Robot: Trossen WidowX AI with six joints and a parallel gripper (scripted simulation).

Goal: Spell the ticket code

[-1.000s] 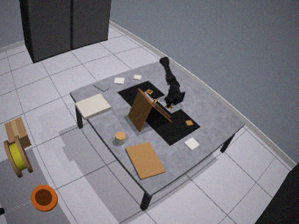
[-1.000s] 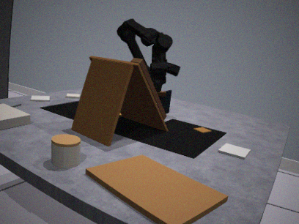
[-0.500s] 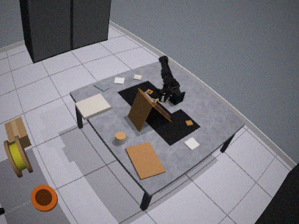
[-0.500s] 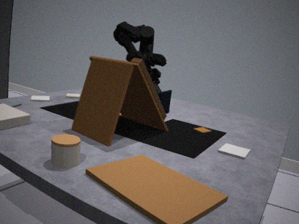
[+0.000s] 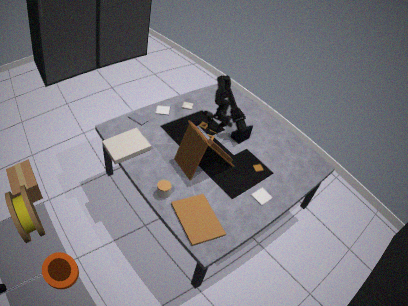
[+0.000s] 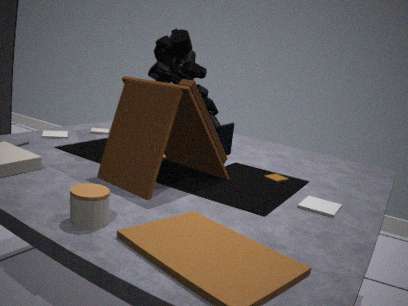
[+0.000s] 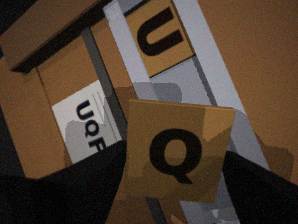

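Right now the white ticket is 20 mm behind my gripper tip, 40 mm to the left of it and 100 mm below it. Also, from my gripper tip: lidded jar (420 mm ahead, 120 mm to the left, 160 mm below); flat orange panel (370 mm ahead, 370 mm to the left, 190 mm below); black mat (110 mm behind, 10 mm to the right, 200 mm below).
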